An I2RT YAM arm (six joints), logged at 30 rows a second.
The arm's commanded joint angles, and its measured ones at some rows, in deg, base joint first. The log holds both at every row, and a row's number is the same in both.
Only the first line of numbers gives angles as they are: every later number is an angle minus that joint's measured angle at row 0.
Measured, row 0:
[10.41, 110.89, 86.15, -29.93, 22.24, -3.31]
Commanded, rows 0 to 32:
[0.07, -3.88, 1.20, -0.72, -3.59, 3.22]
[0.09, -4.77, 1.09, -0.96, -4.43, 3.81]
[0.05, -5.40, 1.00, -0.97, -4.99, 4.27]
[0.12, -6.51, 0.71, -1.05, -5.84, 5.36]
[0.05, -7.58, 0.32, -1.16, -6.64, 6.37]
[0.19, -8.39, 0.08, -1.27, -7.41, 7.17]
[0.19, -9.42, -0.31, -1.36, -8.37, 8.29]
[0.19, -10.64, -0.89, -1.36, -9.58, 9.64]
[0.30, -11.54, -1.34, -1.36, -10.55, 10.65]
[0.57, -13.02, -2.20, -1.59, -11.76, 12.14]
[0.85, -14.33, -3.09, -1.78, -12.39, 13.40]
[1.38, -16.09, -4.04, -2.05, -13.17, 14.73]
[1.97, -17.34, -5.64, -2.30, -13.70, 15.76]
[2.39, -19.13, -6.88, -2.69, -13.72, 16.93]
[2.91, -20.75, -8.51, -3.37, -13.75, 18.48]
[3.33, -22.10, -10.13, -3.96, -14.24, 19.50]
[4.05, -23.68, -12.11, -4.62, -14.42, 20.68]
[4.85, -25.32, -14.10, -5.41, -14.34, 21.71]
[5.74, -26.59, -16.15, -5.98, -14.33, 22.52]
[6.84, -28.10, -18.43, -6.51, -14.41, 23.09]
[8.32, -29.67, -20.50, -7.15, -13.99, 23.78]
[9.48, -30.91, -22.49, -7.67, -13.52, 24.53]
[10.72, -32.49, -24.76, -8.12, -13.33, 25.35]
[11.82, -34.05, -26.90, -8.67, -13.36, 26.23]
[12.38, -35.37, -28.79, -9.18, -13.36, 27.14]
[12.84, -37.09, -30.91, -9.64, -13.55, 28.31]
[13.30, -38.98, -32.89, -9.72, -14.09, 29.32]
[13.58, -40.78, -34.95, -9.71, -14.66, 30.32]
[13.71, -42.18, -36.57, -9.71, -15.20, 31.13]
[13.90, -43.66, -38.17, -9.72, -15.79, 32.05]
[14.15, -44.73, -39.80, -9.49, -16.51, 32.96]
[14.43, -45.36, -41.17, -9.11, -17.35, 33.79]
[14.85, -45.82, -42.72, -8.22, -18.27, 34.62]
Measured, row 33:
[13.88, -43.89, -39.65, -8.20, -15.61, 30.03]
